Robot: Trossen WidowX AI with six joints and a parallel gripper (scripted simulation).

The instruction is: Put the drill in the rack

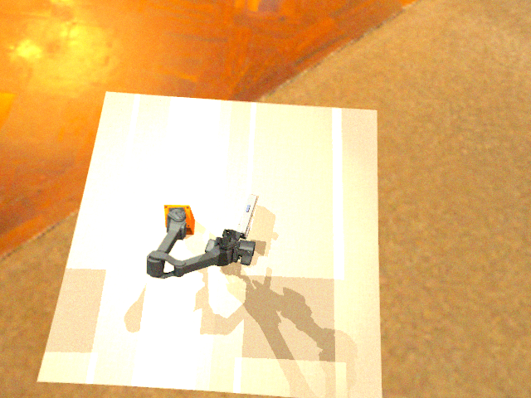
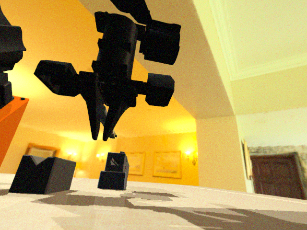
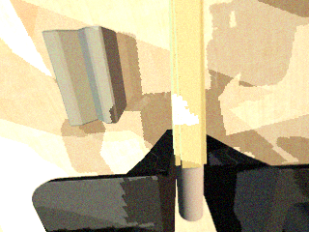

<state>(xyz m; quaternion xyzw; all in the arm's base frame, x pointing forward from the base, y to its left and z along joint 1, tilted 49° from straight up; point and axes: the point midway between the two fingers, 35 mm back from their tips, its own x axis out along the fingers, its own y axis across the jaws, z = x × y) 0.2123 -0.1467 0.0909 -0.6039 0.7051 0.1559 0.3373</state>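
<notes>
Right now my gripper tip is 4 cm to the right of the drill, 3 cm below it and 1 cm short of it. Also, from my gripper tip: grey stepped block 19 cm to the left, 7 cm ahead, 3 cm below; key 21 cm to the left, 7 cm ahead, 1 cm below.
</notes>
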